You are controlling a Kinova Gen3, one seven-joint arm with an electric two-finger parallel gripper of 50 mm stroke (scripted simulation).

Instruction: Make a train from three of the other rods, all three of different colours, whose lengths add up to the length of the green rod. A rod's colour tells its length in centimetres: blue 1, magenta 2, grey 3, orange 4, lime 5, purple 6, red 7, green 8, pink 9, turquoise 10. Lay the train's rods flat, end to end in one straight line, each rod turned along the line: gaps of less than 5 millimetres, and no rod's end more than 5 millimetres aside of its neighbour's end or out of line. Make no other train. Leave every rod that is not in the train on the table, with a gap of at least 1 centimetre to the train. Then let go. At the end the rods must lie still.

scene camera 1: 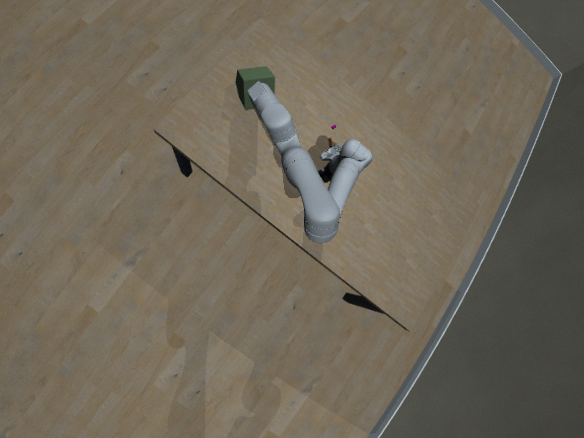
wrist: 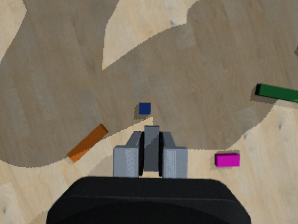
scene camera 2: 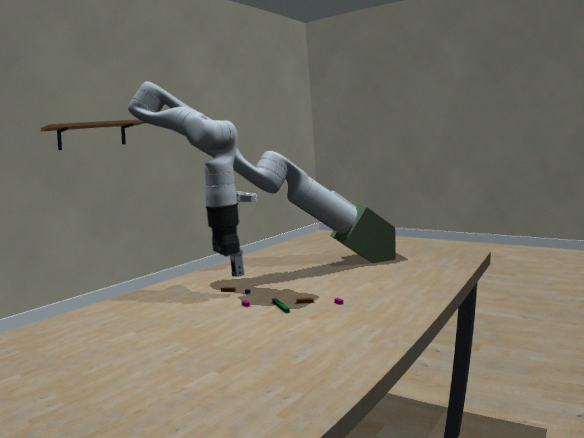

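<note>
You'd see the gripper (scene camera 2: 238,275) here, and the gripper is visible in the wrist view (wrist: 151,146) too.
</note>
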